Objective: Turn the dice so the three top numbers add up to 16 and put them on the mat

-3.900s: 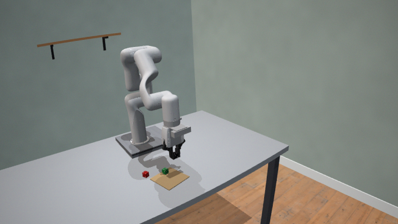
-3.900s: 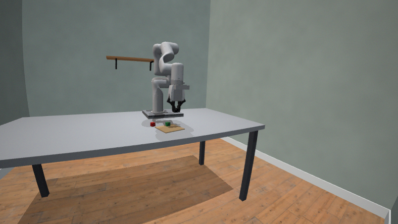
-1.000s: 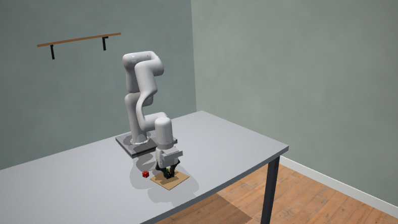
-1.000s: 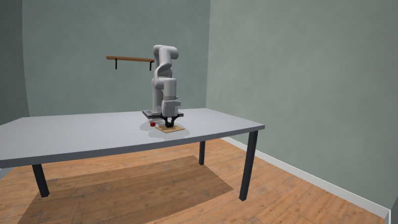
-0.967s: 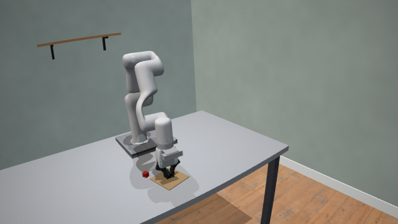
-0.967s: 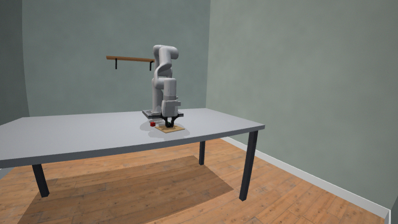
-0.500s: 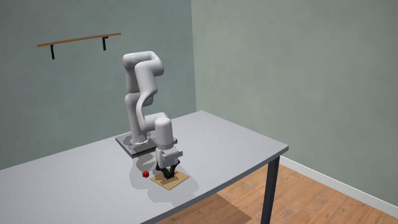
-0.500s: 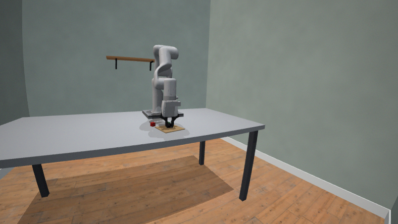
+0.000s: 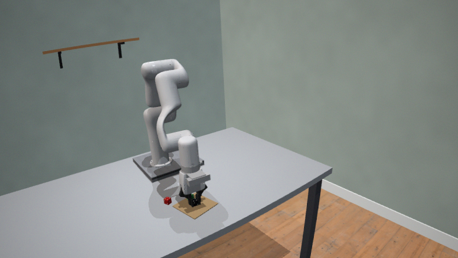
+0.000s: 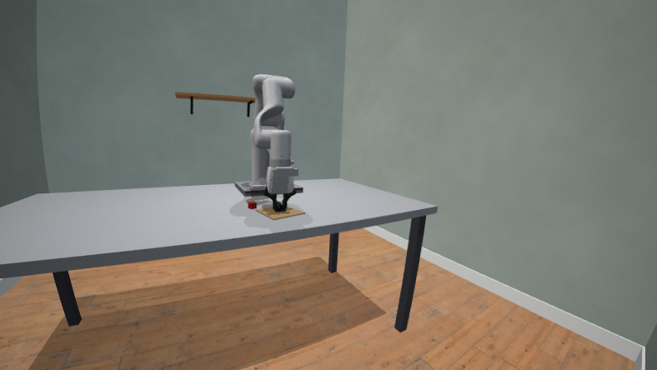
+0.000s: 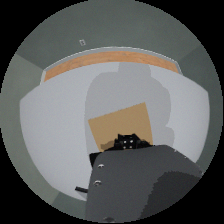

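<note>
Now: hand 1 cm above the black die. Also, from my hand: tan mat 2 cm below; then red die 9 cm behind, 9 cm to the right, 1 cm below; then green die 5 cm behind, 1 cm below.
</note>
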